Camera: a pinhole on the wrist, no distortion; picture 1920 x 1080 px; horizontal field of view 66.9 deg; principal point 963.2 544.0 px. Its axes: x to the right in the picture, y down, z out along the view. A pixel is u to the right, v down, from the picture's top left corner.
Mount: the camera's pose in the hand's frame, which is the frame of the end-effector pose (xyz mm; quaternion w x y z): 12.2 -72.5 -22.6 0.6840 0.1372 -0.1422 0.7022
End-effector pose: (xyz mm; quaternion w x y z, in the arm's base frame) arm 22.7 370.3 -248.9 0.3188 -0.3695 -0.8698 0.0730
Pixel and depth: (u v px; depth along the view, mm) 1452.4 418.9 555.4
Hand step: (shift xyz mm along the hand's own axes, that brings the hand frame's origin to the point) 54.0 -114.2 562.4
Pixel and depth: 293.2 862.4 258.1
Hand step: -41.6 -283.5 168.6
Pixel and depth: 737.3 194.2 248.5
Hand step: 72.6 -202.9 192.3
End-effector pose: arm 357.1 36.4 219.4 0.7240 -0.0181 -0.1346 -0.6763
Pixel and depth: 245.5 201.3 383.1
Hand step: 106.8 -393.1 258.4
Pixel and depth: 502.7 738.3 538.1
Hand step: -56.2 -439.8 406.6
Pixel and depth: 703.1 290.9 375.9
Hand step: 78.7 -278.6 298.7
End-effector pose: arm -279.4 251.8 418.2 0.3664 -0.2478 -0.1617 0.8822
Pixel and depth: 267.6 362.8 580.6
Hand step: 90.9 -551.8 405.9
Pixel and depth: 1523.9 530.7 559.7
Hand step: 10.5 -90.2 577.1
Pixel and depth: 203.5 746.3 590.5
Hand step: -62.8 -587.7 401.3
